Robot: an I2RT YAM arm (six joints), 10 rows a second.
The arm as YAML. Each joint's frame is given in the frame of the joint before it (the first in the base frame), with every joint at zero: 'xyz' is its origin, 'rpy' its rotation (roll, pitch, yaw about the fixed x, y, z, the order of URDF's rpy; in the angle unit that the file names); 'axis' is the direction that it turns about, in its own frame. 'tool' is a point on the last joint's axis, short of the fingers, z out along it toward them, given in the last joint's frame.
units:
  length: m
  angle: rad
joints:
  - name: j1
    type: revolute
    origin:
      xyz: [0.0, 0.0, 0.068]
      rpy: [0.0, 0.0, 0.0]
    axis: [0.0, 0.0, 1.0]
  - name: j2
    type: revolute
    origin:
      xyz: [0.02, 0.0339, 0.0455]
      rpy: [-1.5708, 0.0, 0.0]
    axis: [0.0, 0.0, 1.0]
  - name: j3
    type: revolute
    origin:
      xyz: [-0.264, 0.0, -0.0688]
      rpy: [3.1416, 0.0, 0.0]
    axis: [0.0, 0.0, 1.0]
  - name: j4
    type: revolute
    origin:
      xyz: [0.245, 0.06, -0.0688]
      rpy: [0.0, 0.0, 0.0]
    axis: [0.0, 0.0, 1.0]
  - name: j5
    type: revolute
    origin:
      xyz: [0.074, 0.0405, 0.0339]
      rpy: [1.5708, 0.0, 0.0]
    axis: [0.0, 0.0, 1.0]
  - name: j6
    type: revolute
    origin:
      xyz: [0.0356, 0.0, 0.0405]
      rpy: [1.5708, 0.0, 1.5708]
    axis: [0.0, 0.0, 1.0]
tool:
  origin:
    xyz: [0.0, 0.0, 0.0]
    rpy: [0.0, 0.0, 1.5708]
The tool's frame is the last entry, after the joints.
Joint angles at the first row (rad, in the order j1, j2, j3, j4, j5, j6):
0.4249, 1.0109, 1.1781, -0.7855, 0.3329, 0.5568
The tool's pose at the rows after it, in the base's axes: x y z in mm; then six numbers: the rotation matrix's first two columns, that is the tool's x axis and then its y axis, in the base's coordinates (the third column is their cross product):
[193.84 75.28 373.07 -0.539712 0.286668 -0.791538 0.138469 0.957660 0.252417]
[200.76 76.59 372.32 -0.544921 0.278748 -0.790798 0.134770 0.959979 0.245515]
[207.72 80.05 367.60 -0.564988 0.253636 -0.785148 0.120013 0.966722 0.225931]
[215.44 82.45 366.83 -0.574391 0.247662 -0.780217 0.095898 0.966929 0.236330]
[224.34 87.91 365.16 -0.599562 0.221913 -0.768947 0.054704 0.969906 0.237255]
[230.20 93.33 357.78 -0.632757 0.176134 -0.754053 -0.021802 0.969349 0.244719]
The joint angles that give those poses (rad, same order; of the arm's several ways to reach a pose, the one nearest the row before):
0.4249, 1.0416, 1.1873, -0.7731, 0.3237, 0.5354
0.4157, 1.0661, 1.1964, -0.7609, 0.3145, 0.5231
0.4157, 1.0937, 1.1965, -0.7517, 0.3037, 0.5032
0.4065, 1.1198, 1.2057, -0.7303, 0.2687, 0.4910
0.4065, 1.1581, 1.2241, -0.7210, 0.2256, 0.4694
0.4065, 1.1795, 1.2104, -0.6950, 0.1493, 0.4297

